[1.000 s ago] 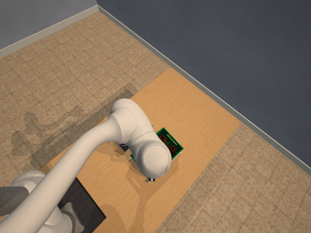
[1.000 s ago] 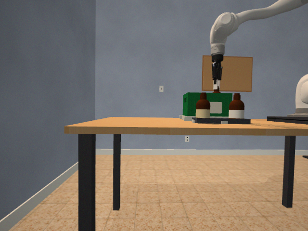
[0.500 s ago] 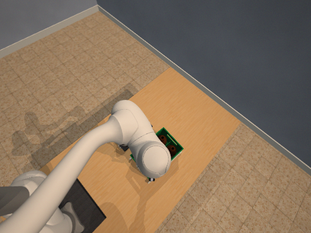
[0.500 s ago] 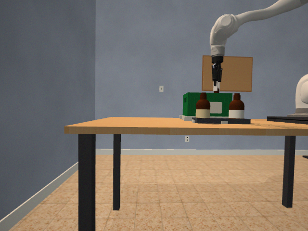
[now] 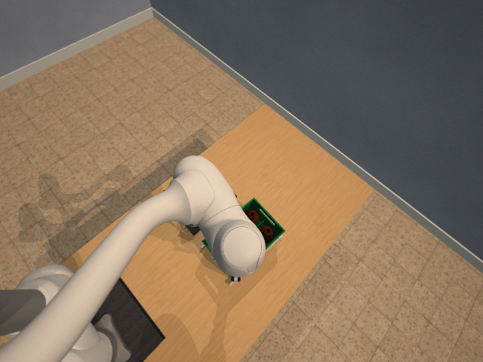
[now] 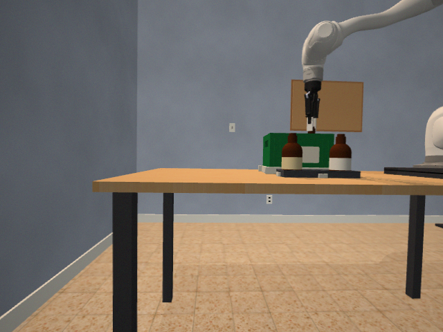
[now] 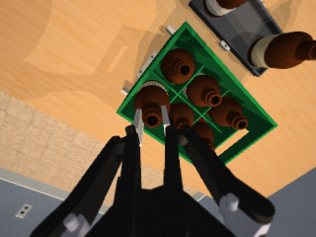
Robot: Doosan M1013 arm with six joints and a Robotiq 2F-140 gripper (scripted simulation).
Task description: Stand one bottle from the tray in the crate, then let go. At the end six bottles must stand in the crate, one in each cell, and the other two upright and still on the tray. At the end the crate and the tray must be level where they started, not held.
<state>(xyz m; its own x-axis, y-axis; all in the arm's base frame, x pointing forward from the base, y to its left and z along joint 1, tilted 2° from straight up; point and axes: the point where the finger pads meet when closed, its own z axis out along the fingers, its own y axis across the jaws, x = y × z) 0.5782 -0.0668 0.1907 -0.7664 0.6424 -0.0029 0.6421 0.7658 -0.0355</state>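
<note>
My gripper is now 90 mm short of the green crate, 50 mm to the right of it and 150 mm above it.
</note>
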